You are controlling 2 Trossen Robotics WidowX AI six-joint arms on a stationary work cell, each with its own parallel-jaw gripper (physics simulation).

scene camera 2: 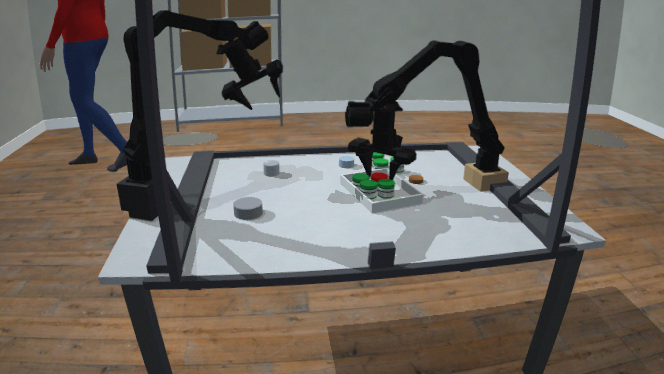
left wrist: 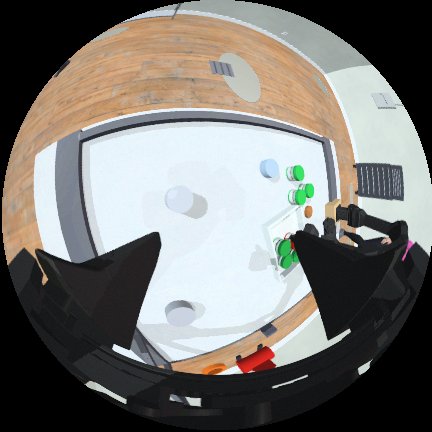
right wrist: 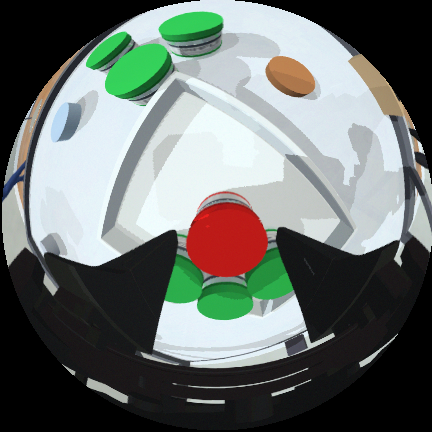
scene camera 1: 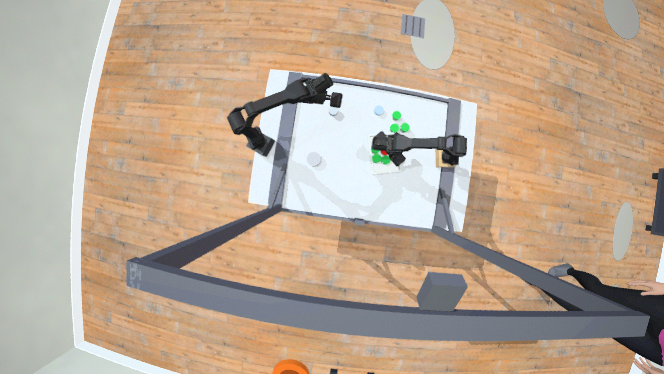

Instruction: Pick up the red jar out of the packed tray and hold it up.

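Where they show: left gripper, fingertip midpoint: (scene camera 2: 265,102) (left wrist: 229,238) (scene camera 1: 330,101); right gripper, fingertip midpoint: (scene camera 2: 379,179) (right wrist: 227,235); left arm's base at its link origin: (scene camera 2: 141,178) (scene camera 1: 258,142); right arm's base at its link origin: (scene camera 2: 486,168) (left wrist: 337,212) (scene camera 1: 447,157).
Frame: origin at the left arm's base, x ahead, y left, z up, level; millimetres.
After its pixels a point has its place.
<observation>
The red jar (scene camera 1: 384,153) @(x 593, y 258, z -47 mm) (scene camera 2: 379,177) @(x 593, y 263, z -47 mm) (left wrist: 293,242) (right wrist: 227,240) @(x 594, y 281, z -47 mm) stands upright in the white tray (scene camera 2: 397,202) @(x 654, y 177, z -78 mm) (right wrist: 225,145) @(x 612, y 329, z -92 mm), with its lid facing up. Three green-lidded jars stand beside it: one green jar (scene camera 2: 360,178) @(x 543, y 243, z -47 mm) (right wrist: 182,282) @(x 553, y 258, z -47 mm), a second green jar (scene camera 2: 369,188) @(x 576, y 194, z -53 mm) (right wrist: 225,302) @(x 573, y 225, z -47 mm) and a third green jar (scene camera 2: 386,188) @(x 619, y 211, z -56 mm) (right wrist: 272,275) @(x 613, y 241, z -47 mm). My right gripper (scene camera 2: 380,176) @(x 593, y 277, z -59 mm) (right wrist: 227,235) @(x 593, y 277, z -59 mm) is open and points down, its fingertips on either side of the red lid, with gaps showing in the right wrist view. My left gripper (scene camera 2: 265,102) @(x 247, y 316, z 134 mm) (left wrist: 229,238) @(x 247, y 316, z 134 mm) is wide open and empty, high above the table's left part.
Several green jars (scene camera 1: 396,115) @(x 557, y 473, z -51 mm) (right wrist: 140,70) @(x 584, y 398, z -51 mm) stand behind the tray, near a pale blue disc (scene camera 1: 379,110) @(x 466, y 458, z -72 mm) (scene camera 2: 346,162) @(x 467, y 434, z -76 mm) and an orange disc (scene camera 2: 416,179) @(x 694, y 364, z -84 mm) (right wrist: 290,76) @(x 687, y 375, z -84 mm). Two grey cylinders (scene camera 2: 271,168) @(x 259, y 313, z -69 mm) (scene camera 2: 248,208) @(x 298, y 30, z -66 mm) stand on the left. Dark frame posts (scene camera 2: 575,125) @(x 1042, y 24, z 212 mm) rise at the sides.
</observation>
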